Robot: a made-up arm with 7 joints.
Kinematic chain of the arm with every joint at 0, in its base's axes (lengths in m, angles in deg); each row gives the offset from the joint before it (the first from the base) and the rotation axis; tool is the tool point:
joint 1: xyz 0 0 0.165 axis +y
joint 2: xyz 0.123 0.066 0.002 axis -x
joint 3: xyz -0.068 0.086 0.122 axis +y
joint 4: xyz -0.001 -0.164 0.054 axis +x
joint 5: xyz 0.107 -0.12 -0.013 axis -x
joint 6: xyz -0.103 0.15 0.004 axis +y
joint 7: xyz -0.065 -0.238 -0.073 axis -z
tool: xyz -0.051 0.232 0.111
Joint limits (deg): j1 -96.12..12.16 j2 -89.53..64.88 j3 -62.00..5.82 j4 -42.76..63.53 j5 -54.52..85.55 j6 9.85..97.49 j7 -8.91..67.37
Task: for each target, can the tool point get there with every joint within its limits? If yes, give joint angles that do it. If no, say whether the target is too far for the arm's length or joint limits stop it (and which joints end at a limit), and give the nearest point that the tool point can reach.
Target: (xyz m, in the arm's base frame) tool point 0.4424 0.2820 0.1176
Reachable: no: joint limits stop it (at a limit: joint 1, joint 2, joint 3, joint 4, joint 7) | nearest point 0.2472 0.1682 0.2299 | short by 0.252 m
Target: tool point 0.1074 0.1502 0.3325
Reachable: yes | joints 2.97 51.50 -17.65 -21.14 -6.56 64.39 40.04
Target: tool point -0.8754 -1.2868 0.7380
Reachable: no: too far | nearest point -0.2350 -0.2950 0.3188 | short by 1.253 m
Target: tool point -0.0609 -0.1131 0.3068
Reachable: yes | joints -53.60 -31.62 -20.47 42.51 -4.78 33.11 36.56
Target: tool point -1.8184 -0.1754 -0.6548
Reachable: no: too far | nearest point -0.4178 0.0119 0.0630 | short by 1.585 m
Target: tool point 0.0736 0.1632 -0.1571
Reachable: no: joint limits stop it (at a limit: joint 1, joint 2, joint 5, joint 6, joint 7) | nearest point 0.0573 0.0822 -0.0848 | short by 0.110 m
